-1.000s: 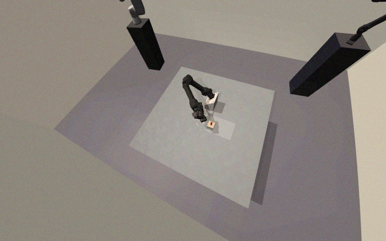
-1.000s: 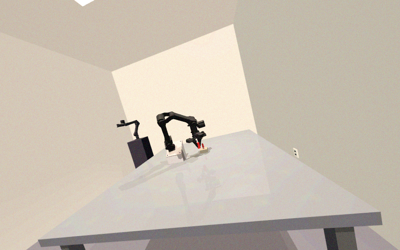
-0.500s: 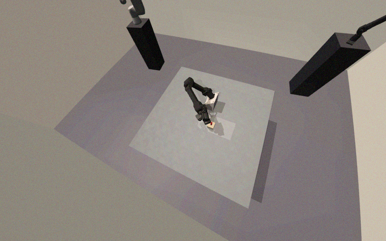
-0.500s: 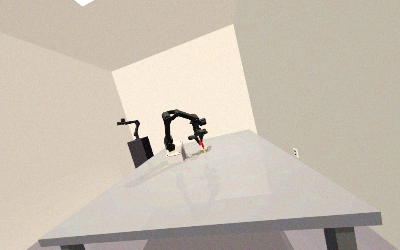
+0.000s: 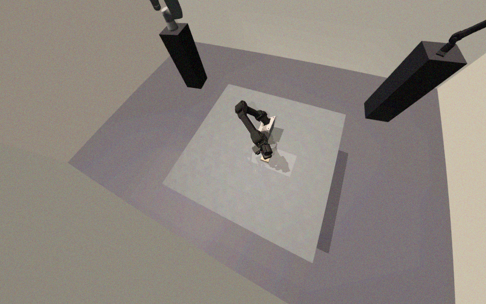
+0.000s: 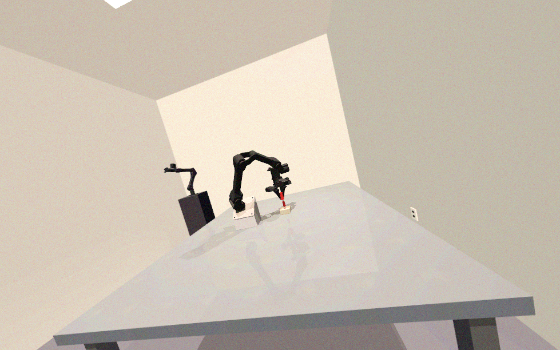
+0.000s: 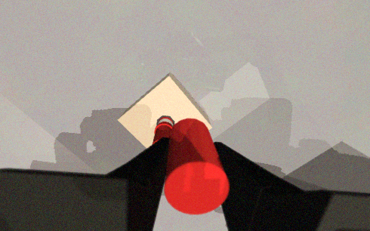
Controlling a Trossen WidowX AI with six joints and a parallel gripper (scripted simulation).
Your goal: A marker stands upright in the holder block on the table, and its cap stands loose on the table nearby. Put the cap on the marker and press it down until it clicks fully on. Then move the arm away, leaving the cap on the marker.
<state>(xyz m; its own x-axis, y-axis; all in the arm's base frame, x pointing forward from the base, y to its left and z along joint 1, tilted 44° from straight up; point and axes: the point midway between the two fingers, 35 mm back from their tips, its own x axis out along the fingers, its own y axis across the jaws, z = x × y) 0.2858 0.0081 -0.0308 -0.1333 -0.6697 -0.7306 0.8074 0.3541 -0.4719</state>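
Now: gripper tip 30 mm to the right of the holder block and 100 mm above it. The rest, counted from my gripper tip: red cap: 10 mm above.
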